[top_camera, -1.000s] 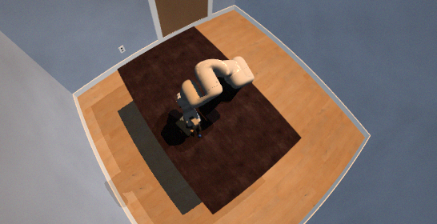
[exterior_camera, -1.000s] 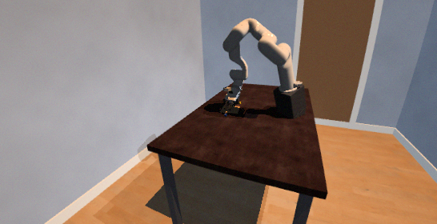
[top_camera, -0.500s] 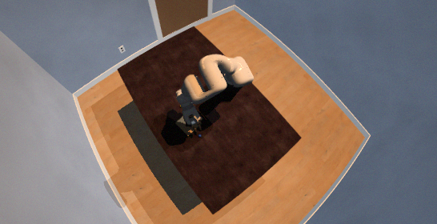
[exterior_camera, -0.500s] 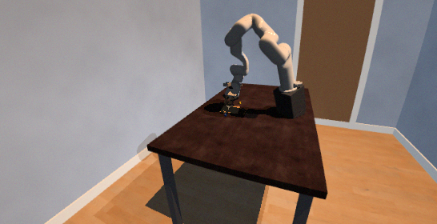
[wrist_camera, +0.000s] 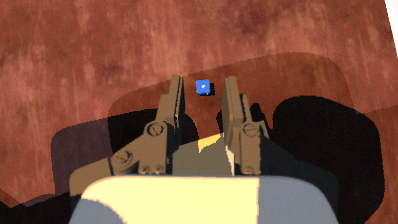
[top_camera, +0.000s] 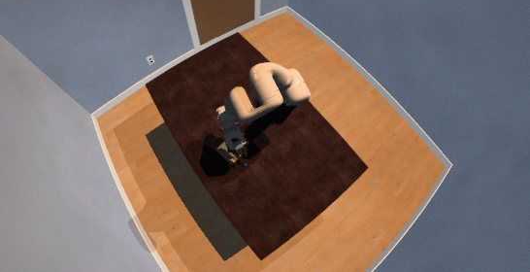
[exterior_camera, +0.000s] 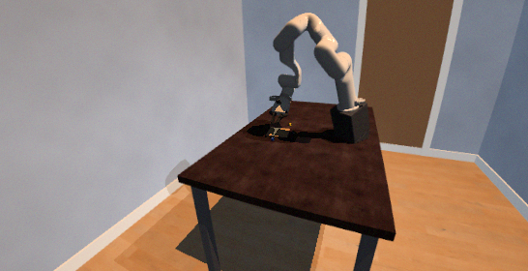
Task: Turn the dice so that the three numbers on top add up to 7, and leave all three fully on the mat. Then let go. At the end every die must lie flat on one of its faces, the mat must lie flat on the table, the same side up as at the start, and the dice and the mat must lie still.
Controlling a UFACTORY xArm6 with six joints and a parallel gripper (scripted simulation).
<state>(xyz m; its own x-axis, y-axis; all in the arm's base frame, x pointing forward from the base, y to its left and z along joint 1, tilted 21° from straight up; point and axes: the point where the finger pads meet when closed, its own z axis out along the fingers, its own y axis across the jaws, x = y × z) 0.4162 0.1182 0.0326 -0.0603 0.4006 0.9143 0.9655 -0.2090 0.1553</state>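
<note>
The blue die lies 11 cm below my hand, 3 cm to the left of it and 1 cm ahead of it. Round my hand: mat: 12 cm below, 10 cm to the right, 2 cm ahead; yellow die: 24 cm to the right, 11 cm below, 2 cm behind; black die: 11 cm to the right, 11 cm below, 8 cm behind.
</note>
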